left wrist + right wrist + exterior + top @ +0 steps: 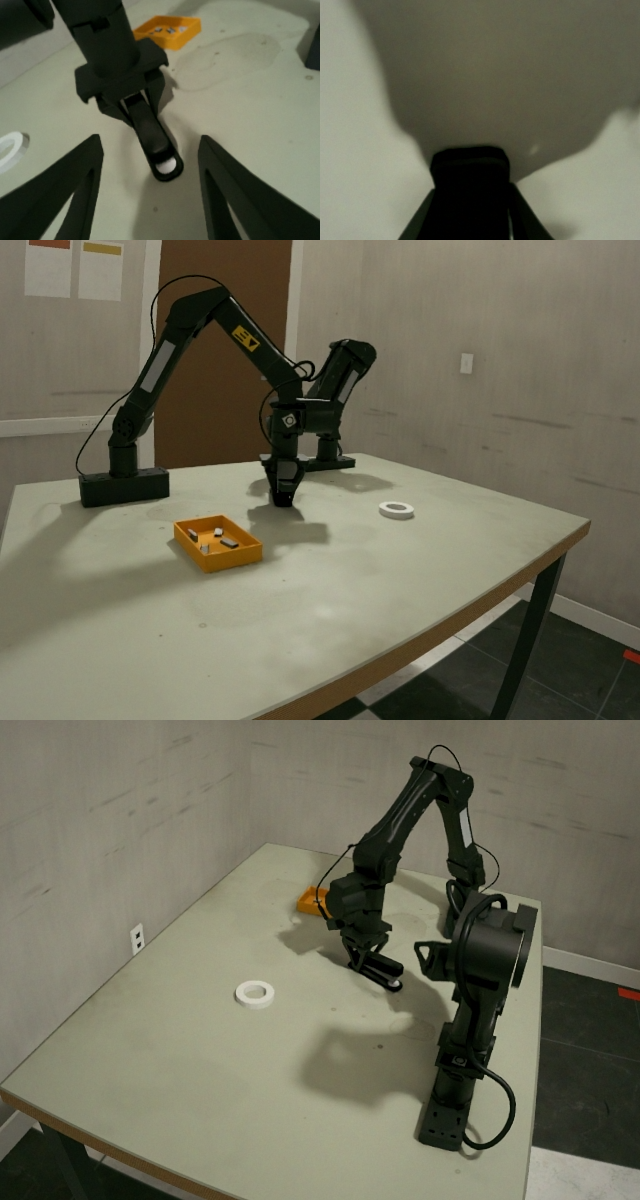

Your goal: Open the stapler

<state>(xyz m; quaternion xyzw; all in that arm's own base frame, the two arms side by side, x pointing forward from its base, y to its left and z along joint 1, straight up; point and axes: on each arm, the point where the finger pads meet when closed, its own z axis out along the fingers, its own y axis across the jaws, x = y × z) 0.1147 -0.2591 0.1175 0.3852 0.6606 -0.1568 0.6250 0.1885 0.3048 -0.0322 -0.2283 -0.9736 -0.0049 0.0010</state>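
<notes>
My left gripper is now 10 cm short of the stapler cover, 9 cm above it and 7 cm to the left of it. The rest, counted from my left hand: stapler 11 cm below, 10 cm ahead, 7 cm to the right; orange tray 33 cm to the right, 26 cm ahead, 12 cm below; white tape ring 32 cm ahead, 13 cm below, 8 cm to the left.
Right now the stapler is 3 cm behind my right hand, 2 cm to the left of it and 1 cm above it. Also, from my right hand: stapler cover 3 cm behind, 3 cm above, 2 cm to the left; orange tray 24 cm to the right, 13 cm ahead; white tape ring 19 cm ahead, 17 cm to the left, 1 cm below.
</notes>
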